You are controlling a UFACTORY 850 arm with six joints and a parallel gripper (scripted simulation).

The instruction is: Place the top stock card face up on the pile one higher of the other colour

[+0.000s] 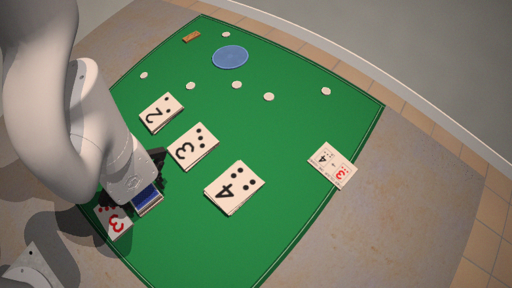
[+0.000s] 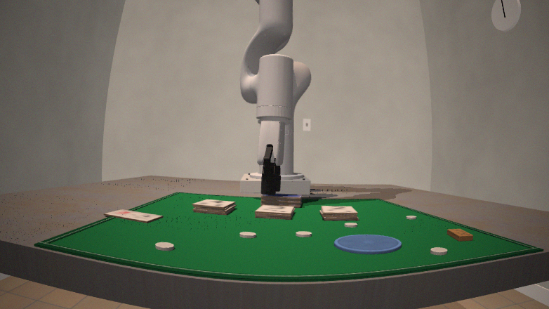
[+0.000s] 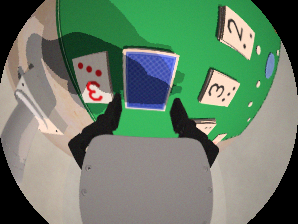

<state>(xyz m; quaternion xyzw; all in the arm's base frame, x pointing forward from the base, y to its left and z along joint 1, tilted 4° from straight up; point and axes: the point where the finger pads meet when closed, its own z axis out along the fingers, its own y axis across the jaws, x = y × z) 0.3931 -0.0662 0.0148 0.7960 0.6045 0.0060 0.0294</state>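
Now: hand 10 mm short of the card, 30 mm to the right of it and 20 mm above it. Also, from my hand: green card cloth: 180 mm ahead, 10 mm to the left, 50 mm below.
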